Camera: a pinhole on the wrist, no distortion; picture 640 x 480 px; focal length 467.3 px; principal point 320.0 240.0 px. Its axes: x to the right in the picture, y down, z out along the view. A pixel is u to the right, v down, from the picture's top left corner.
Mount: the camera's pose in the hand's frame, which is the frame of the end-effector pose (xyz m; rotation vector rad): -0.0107 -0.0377 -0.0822 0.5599 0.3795 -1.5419
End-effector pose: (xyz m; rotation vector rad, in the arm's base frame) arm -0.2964 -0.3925 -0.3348 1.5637 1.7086 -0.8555
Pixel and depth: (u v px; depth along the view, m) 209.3 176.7 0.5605
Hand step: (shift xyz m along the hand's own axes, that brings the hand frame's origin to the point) -0.1519 -0.2376 0.4447
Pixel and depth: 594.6 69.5 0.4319
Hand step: -0.2142 -0.4805 0.1134
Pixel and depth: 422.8 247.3 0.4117
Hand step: -0.0507 -0.3435 0.2052
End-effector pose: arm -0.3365 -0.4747 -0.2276 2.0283 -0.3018 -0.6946
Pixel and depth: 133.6 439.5 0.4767
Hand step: 0.1347 -0.1590 0.4364
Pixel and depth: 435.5 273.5 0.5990
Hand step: -0.0353 -0.4980 0.3302
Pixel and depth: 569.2 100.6 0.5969
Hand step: -0.2529 -0.6251 0.2104
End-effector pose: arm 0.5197 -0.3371 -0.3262 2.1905 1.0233 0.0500
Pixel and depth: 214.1 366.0 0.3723
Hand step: 0.0454 -0.1821 0.2808
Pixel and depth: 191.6 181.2 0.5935
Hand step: -0.1548 -0.2311 0.4890
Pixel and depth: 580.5 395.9 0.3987
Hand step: 0.0779 -0.4522 0.1332
